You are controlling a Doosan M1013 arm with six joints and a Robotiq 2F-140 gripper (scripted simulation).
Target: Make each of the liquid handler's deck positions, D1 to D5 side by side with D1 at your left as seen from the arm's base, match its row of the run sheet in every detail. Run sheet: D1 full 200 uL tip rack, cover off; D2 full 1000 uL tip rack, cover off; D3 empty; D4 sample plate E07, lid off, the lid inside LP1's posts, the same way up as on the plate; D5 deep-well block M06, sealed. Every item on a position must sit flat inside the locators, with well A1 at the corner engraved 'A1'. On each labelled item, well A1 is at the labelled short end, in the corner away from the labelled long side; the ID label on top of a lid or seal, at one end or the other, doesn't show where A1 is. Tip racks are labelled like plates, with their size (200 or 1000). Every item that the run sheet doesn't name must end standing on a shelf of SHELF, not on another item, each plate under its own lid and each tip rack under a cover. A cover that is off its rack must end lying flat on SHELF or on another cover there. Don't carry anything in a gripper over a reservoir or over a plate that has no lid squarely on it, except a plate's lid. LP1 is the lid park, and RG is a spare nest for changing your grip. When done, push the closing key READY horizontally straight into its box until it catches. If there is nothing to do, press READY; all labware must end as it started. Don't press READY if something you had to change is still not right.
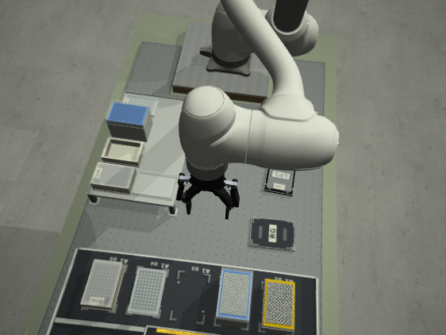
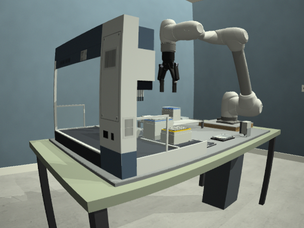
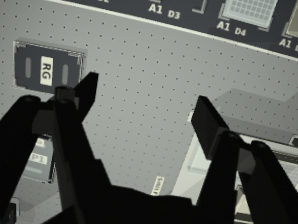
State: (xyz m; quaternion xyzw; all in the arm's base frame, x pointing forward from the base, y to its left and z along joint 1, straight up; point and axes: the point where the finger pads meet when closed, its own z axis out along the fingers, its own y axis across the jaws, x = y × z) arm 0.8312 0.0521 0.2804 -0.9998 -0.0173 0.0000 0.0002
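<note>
Right now the blue-rimmed tip rack is 18 cm below my hand, 15 cm ahead of it and 9 cm to the left of it. From my hand the other things lie so: yellow-rimmed tip rack (22 cm to the left, 21 cm below, 15 cm ahead); clear sample plate (25 cm below, 17 cm ahead, 15 cm to the right); RG nest (31 cm below, 20 cm to the left, 9 cm behind).
</note>
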